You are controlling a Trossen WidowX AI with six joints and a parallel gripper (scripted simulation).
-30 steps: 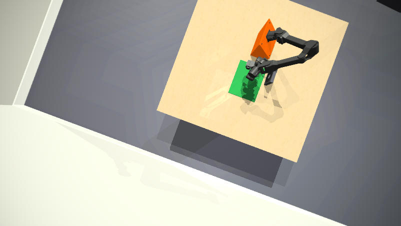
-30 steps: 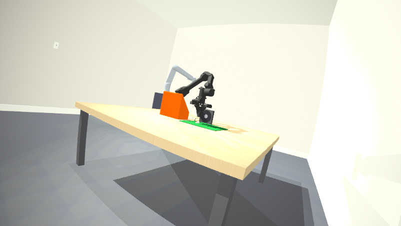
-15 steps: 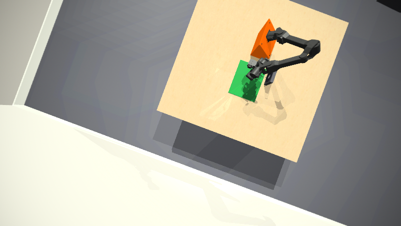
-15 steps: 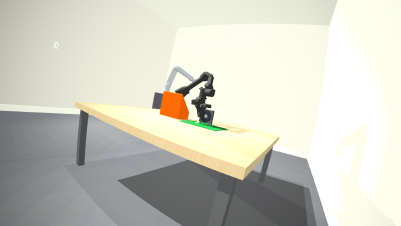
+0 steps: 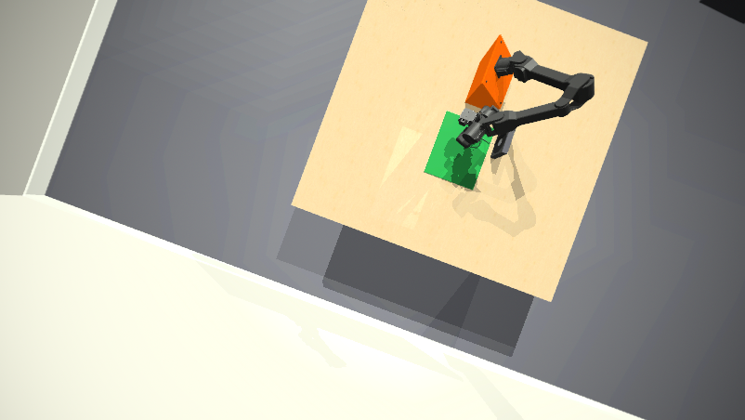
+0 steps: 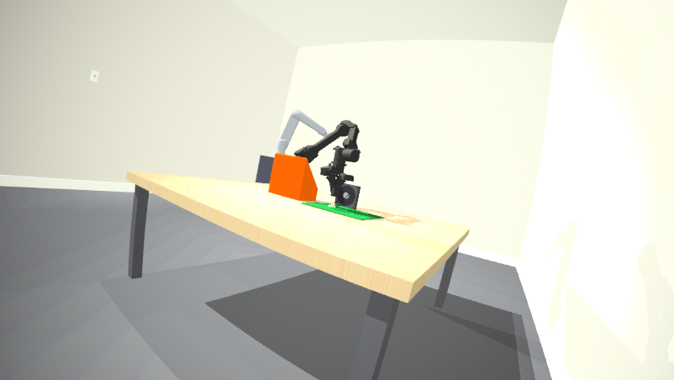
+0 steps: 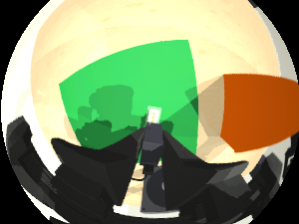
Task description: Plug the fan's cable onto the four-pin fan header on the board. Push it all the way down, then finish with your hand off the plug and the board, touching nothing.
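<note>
Now: gripper tip 7 cm short of the green board, 1 cm to the right of it and 8 cm above it. The rest, counted from my gripper tip: dark fan cable plug (1 cm to the left, 1 cm above); then dark square fan (2 cm behind, 15 cm to the left, 1 cm below).
</note>
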